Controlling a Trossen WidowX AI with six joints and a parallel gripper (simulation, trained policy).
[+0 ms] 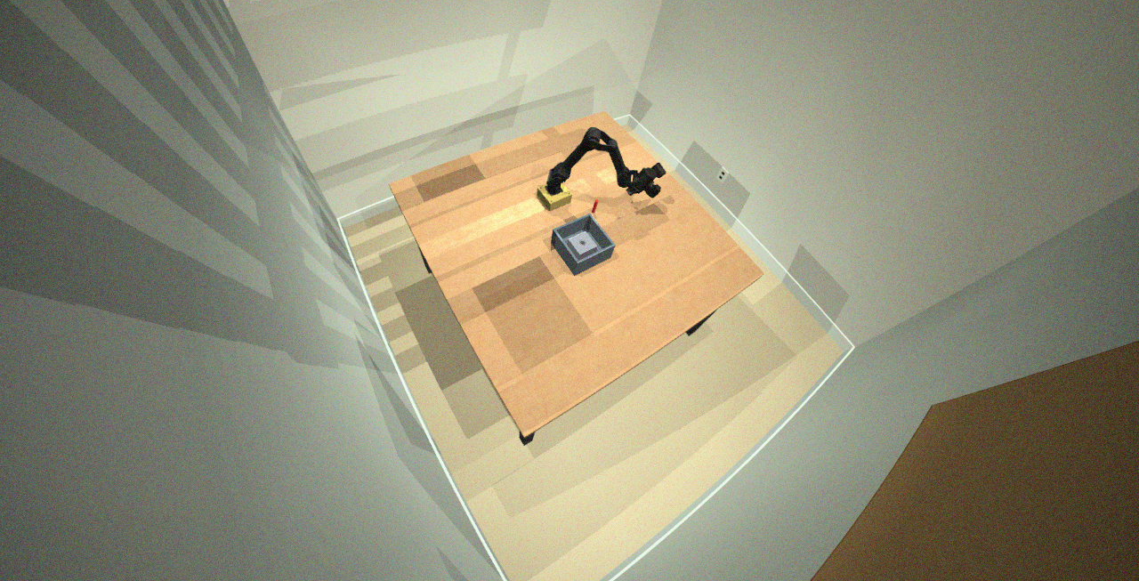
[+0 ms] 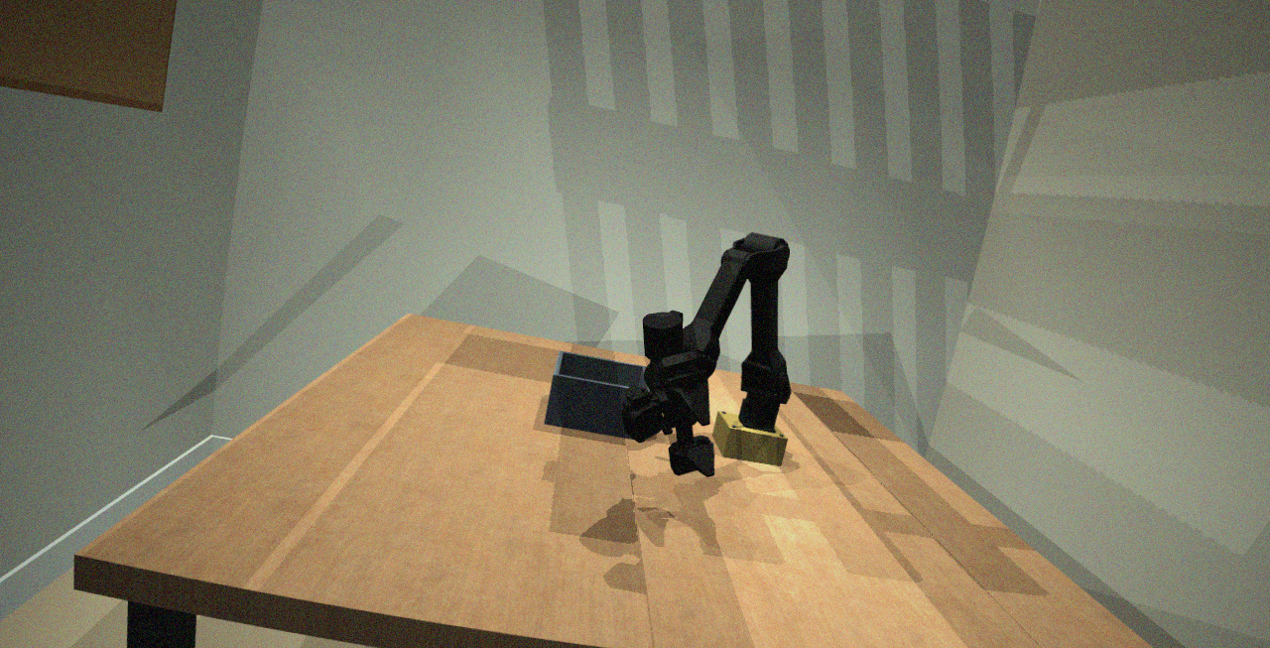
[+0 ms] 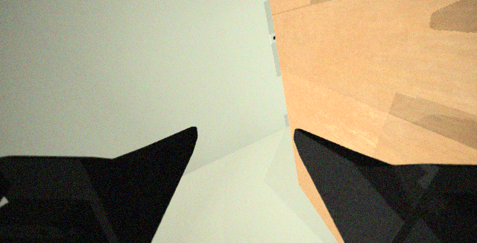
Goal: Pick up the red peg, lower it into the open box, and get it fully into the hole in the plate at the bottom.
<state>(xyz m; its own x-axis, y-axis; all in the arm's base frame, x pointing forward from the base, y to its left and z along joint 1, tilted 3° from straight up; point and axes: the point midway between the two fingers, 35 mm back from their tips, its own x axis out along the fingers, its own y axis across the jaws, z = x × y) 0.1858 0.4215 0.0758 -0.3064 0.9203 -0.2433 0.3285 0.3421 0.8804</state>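
My gripper tip is now 10 mm past the red peg, 320 mm to the left of it and 110 mm above it. Round my gripper tip: plate (150 mm ahead, 490 mm to the right, 100 mm below); box (150 mm ahead, 490 mm to the right, 120 mm below).
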